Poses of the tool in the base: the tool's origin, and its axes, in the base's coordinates. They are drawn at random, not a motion.
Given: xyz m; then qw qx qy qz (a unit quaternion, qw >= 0).
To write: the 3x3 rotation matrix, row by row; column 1 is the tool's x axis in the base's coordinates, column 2 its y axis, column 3 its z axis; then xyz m. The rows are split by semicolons. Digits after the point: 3 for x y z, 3 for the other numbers.
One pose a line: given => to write
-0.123, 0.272, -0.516, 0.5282, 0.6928, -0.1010, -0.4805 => 0.518, 0.368, -0.772; -0.648, -0.422, -0.635; -0.559, 0.829, 0.020; -0.123, 0.272, -0.516
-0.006, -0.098, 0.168, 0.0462, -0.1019, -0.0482, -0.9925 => -0.975, 0.102, 0.198; -0.082, -0.991, 0.105; 0.207, 0.086, 0.975; -0.006, -0.098, 0.168
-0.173, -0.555, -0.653, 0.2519, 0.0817, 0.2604, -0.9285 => -0.860, 0.510, -0.021; -0.425, -0.737, -0.525; -0.283, -0.442, 0.851; -0.173, -0.555, -0.653
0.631, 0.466, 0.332, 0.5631, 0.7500, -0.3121, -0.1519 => 0.759, -0.297, -0.579; -0.639, -0.171, -0.750; 0.124, 0.939, -0.320; 0.631, 0.466, 0.332
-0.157, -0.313, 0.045, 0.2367, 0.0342, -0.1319, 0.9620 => -0.886, -0.464, 0.003; 0.446, -0.853, -0.270; 0.128, -0.238, 0.963; -0.157, -0.313, 0.045
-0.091, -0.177, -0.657, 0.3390, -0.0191, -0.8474, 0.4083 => -0.769, -0.244, -0.590; 0.309, 0.666, -0.679; 0.559, -0.705, -0.437; -0.091, -0.177, -0.657
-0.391, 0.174, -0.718, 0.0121, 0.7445, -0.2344, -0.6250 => 0.109, -0.334, -0.936; -0.364, -0.890, 0.275; -0.925, 0.311, -0.218; -0.391, 0.174, -0.718
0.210, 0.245, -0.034, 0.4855, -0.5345, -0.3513, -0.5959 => 0.043, 0.954, 0.296; -0.203, -0.282, 0.938; 0.978, -0.100, 0.182; 0.210, 0.245, -0.034
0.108, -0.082, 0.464, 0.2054, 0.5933, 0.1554, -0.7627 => -0.212, 0.498, -0.841; -0.129, -0.867, -0.481; -0.969, 0.007, 0.248; 0.108, -0.082, 0.464
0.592, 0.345, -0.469, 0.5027, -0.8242, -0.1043, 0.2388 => 0.864, -0.068, -0.499; 0.412, -0.473, 0.779; -0.289, -0.879, -0.380; 0.592, 0.345, -0.469
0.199, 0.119, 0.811, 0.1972, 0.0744, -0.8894, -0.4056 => -0.911, 0.028, -0.411; -0.292, 0.660, 0.692; 0.290, 0.751, -0.593; 0.199, 0.119, 0.811
